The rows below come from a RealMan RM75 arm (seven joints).
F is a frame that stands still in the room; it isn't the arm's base.
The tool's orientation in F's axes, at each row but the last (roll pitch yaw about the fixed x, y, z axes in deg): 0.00, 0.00, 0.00; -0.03, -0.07, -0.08; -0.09, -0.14, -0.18; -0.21, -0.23, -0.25; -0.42, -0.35, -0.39; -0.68, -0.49, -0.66; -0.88, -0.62, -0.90; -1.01, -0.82, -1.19; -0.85, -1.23, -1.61; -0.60, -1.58, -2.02; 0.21, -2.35, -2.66; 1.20, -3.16, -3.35; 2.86, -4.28, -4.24
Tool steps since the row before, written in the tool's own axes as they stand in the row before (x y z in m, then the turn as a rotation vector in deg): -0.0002, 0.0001, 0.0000, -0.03, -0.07, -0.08; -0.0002, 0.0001, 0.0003, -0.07, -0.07, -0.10; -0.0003, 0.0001, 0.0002, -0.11, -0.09, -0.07; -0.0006, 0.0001, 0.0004, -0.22, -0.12, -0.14; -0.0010, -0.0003, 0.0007, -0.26, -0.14, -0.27; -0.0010, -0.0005, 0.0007, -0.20, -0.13, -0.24; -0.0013, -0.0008, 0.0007, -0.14, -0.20, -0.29; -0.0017, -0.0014, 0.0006, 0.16, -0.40, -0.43; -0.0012, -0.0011, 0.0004, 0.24, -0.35, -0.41; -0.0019, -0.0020, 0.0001, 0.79, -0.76, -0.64; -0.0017, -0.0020, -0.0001, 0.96, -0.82, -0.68; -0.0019, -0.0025, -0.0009, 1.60, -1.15, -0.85; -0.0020, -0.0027, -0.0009, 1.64, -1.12, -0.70
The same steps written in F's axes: -0.0002, 0.0001, 0.0000, -0.03, -0.07, -0.08; -0.0002, 0.0001, 0.0003, -0.07, -0.07, -0.10; -0.0003, 0.0001, 0.0002, -0.11, -0.09, -0.07; -0.0006, 0.0001, 0.0004, -0.22, -0.12, -0.14; -0.0010, -0.0003, 0.0007, -0.26, -0.14, -0.27; -0.0010, -0.0005, 0.0007, -0.20, -0.13, -0.24; -0.0013, -0.0008, 0.0007, -0.14, -0.20, -0.29; -0.0017, -0.0014, 0.0006, 0.16, -0.41, -0.42; -0.0012, -0.0011, 0.0004, 0.24, -0.36, -0.40; -0.0020, -0.0019, 0.0001, 0.78, -0.79, -0.61; -0.0018, -0.0019, -0.0002, 0.95, -0.86, -0.64; -0.0020, -0.0024, -0.0011, 1.58, -1.23, -0.78; -0.0021, -0.0025, -0.0012, 1.61, -1.21, -0.63
